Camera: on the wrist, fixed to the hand. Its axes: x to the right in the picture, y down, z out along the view.
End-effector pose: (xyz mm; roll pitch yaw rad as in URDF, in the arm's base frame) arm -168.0 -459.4 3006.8 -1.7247 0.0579 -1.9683
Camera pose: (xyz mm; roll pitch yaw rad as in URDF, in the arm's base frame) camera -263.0 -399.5 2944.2 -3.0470 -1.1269 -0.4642
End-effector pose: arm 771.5 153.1 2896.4 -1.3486 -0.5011 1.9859
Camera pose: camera 830.3 217.2 2801.8 1.6968 -1.0421 -1.2886
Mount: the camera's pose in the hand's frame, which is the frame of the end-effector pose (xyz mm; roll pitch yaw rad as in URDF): -14.8 79.8 -99.7 0.0166 -0.2890 -1.5955
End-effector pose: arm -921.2 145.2 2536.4 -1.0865 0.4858 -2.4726
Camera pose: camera -899.7 227.3 2439.8 -1.1943 -1.0723 -2.8903
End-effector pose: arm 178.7 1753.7 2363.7 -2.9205 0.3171 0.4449
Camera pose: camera 231.4 1668.3 2444.1 -2.8129 0.0572 2.0595
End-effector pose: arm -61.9 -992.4 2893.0 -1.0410 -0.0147 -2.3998
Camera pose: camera -83.2 -949.9 2773.6 0.1664 -1.3271 2.1547
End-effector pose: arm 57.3 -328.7 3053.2 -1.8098 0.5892 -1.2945
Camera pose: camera -65.6 -319.6 3016.6 -2.2223 -0.8199 -0.4639
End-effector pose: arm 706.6 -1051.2 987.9 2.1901 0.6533 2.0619
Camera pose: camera 646.2 -1012.2 1094.5 -1.9518 0.8280 -1.5795
